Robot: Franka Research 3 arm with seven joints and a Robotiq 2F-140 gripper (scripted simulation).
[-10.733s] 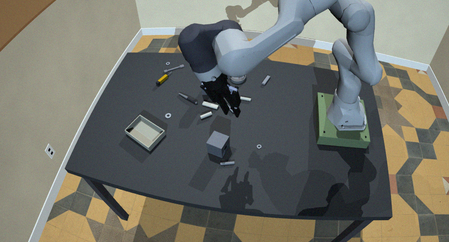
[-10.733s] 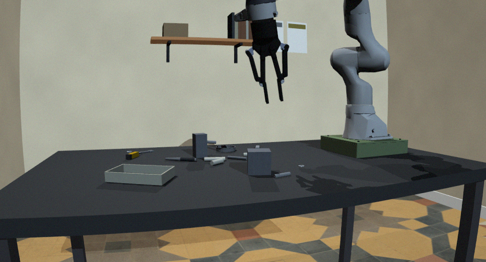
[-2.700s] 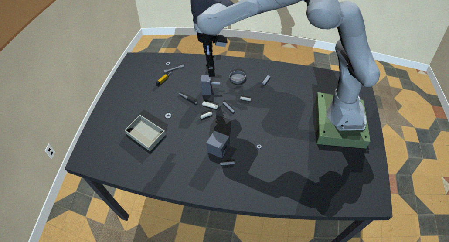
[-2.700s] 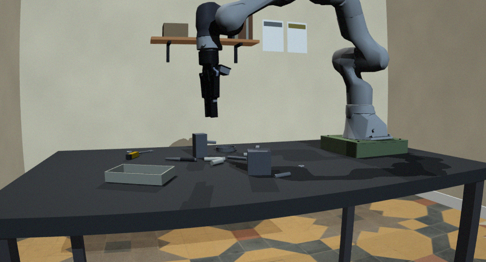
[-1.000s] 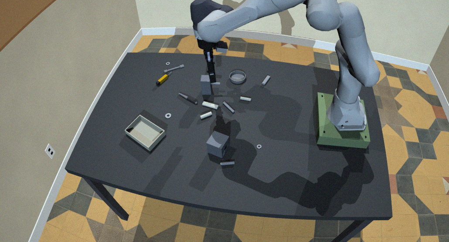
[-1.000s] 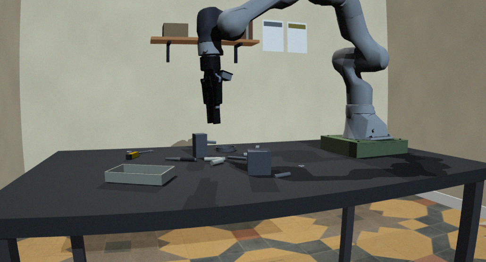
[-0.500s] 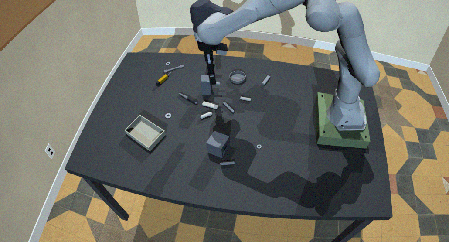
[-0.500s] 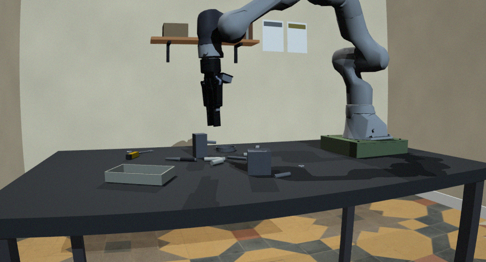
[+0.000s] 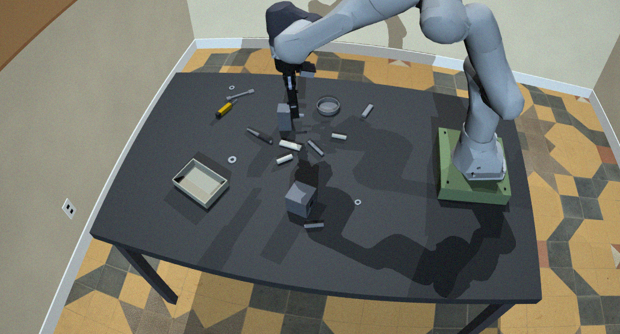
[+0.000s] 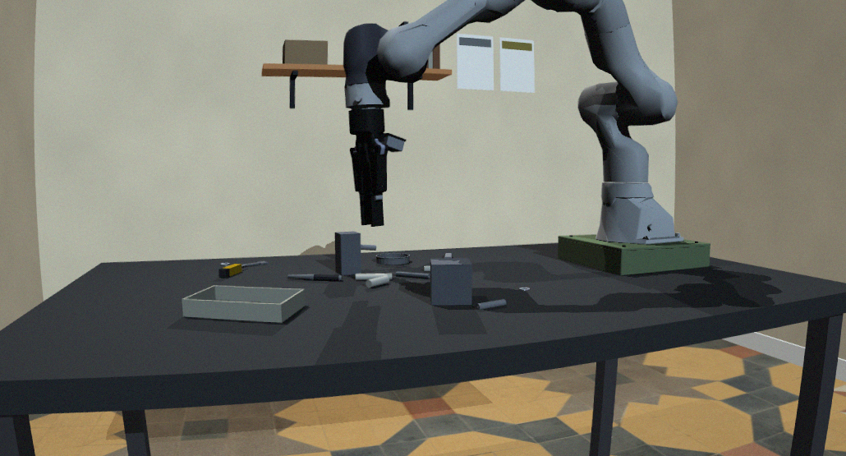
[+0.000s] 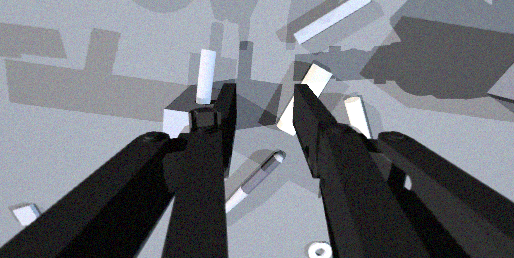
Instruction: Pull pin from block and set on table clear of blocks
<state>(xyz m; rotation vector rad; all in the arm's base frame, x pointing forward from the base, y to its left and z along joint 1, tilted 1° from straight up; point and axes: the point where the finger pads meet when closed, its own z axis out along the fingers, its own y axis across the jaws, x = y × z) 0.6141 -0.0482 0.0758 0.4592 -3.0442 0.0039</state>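
My gripper is now 8 cm above the pin, 4 cm to the left of it and 2 cm short of it. The rest, counted from my hand: yellow-handled screwdriver (30 cm ahead, 13 cm below, 9 cm to the right); round dish (16 cm to the right, 13 cm below, 8 cm behind); tray (27 cm to the left, 27 cm ahead, 13 cm below).
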